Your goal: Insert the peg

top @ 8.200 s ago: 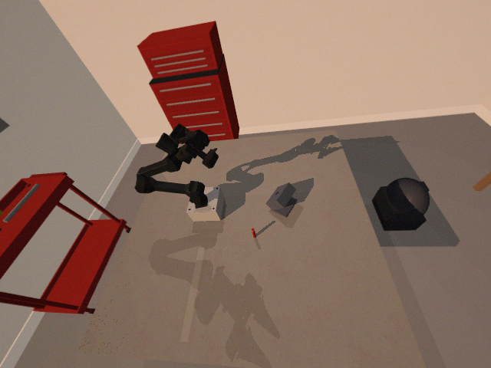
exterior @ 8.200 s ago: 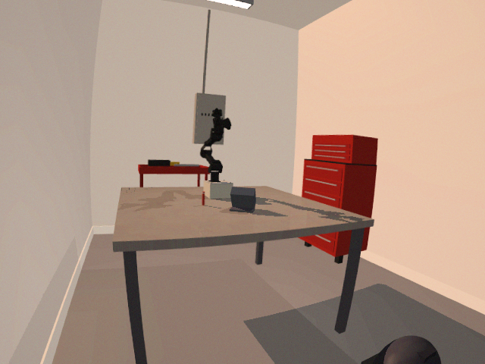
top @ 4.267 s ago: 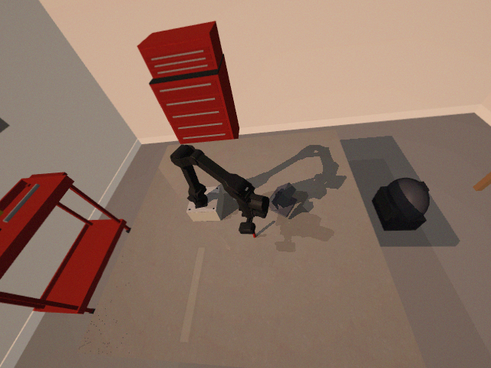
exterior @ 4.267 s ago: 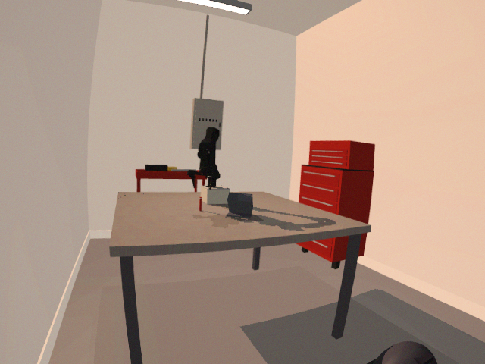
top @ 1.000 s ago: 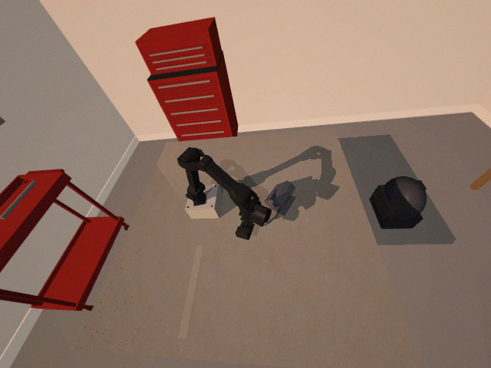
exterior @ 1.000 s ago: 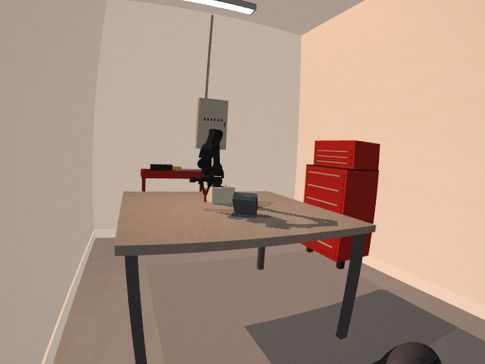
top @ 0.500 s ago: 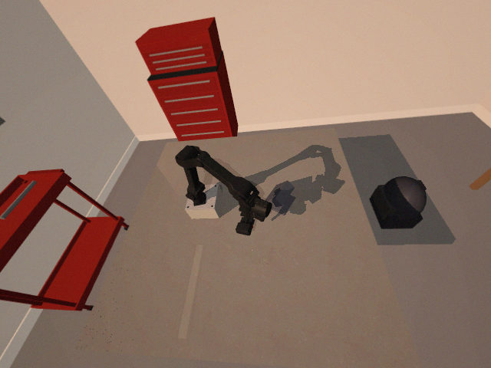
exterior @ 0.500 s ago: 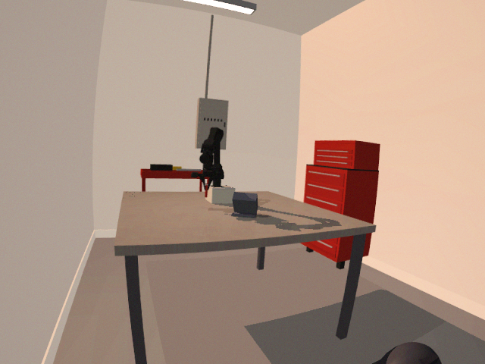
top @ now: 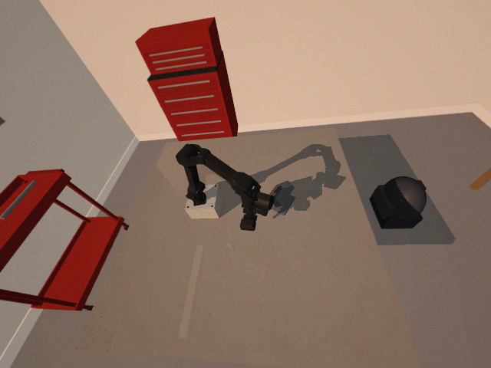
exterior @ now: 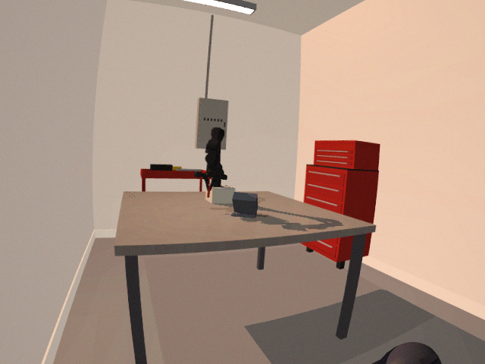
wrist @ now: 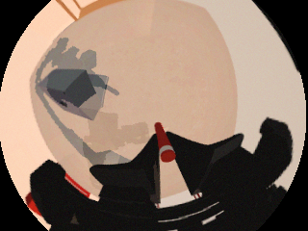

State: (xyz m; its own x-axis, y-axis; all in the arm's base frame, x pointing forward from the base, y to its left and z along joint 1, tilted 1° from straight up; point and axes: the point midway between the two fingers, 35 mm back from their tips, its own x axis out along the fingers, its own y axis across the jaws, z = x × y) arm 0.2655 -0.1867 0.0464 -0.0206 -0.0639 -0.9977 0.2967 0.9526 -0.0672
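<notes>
Now: gripper tip 160 mm short of the sloped grey panel, 150 mm to the right of it and 50 mm above it. From my gripper tip the other things lie so: red round peg 20 mm above.
</notes>
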